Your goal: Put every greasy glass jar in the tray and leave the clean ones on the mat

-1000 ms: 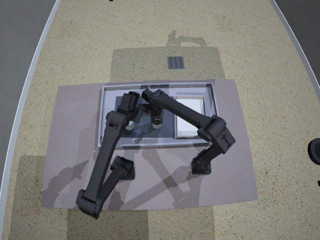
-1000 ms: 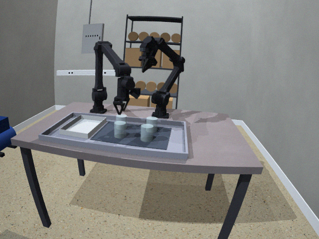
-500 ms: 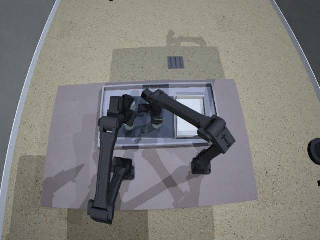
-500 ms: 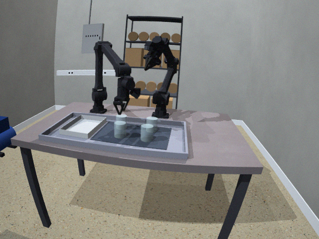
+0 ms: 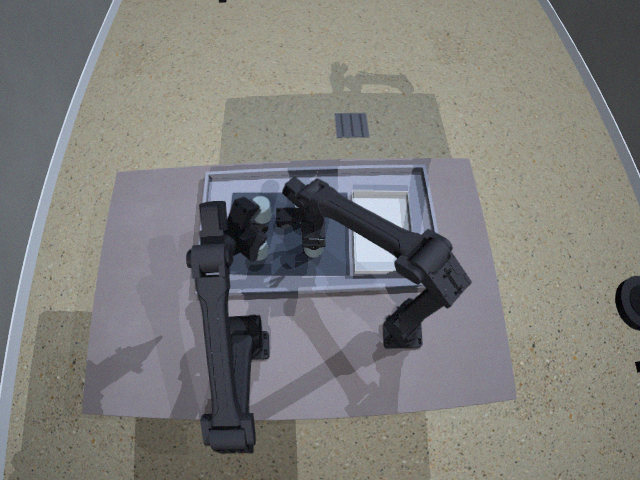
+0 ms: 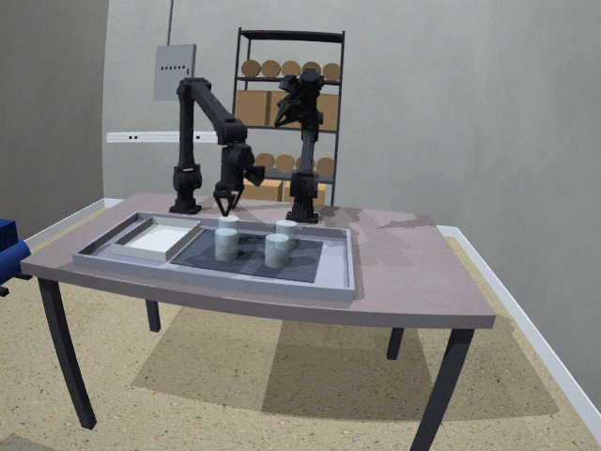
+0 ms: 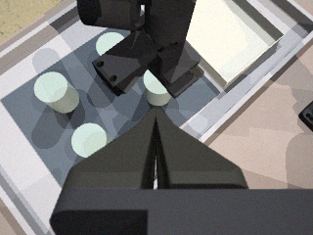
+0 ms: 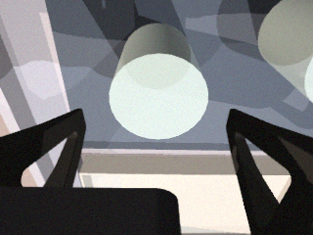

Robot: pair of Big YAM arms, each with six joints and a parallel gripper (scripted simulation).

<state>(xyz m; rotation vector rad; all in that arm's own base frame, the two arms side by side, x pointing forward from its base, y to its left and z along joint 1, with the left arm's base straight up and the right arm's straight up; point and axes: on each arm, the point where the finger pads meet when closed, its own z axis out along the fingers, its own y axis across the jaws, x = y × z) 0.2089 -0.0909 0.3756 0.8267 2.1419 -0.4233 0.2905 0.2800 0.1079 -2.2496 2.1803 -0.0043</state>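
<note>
Right now the grey basin is 8 cm ahead of my right hand, 2 cm to the right of it and 11 cm below it. The rest, counted from my right hand: dark drying mat 7 cm ahead, 8 cm to the left, 10 cm below; then white tray 5 cm ahead, 24 cm to the right, 10 cm below.
</note>
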